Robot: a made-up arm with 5 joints.
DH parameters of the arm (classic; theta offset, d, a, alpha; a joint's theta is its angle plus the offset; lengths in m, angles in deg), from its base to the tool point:
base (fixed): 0 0 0 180
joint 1: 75.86 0 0.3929 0
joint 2: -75.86 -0.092 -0.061 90
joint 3: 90 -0.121 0.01 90
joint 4: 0 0.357 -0.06 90
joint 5: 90 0.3 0.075 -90
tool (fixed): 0 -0.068 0 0
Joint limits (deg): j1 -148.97..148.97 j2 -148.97..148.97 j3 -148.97..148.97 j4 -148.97..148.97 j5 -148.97..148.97
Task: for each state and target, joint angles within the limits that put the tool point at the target. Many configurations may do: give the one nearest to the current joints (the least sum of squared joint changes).
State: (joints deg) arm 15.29 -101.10 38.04 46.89 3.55
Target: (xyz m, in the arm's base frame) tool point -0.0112 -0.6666 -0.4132
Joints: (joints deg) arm 32.97 -82.58 68.84 58.38 6.42
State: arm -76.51 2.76 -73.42 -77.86 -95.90
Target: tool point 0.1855 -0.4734 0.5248
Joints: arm -33.41 15.67 -62.69 -88.83 -58.74
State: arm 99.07 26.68 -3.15 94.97 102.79
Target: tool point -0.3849 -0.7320 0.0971
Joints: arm 68.91 6.87 -39.32 103.91 95.66
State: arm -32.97 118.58 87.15 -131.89 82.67
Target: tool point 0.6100 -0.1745 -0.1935
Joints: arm -44.82 87.36 62.87 -135.32 127.61
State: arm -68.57 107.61 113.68 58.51 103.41
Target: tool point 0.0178 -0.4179 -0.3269
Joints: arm -58.72 86.22 89.30 44.91 95.53
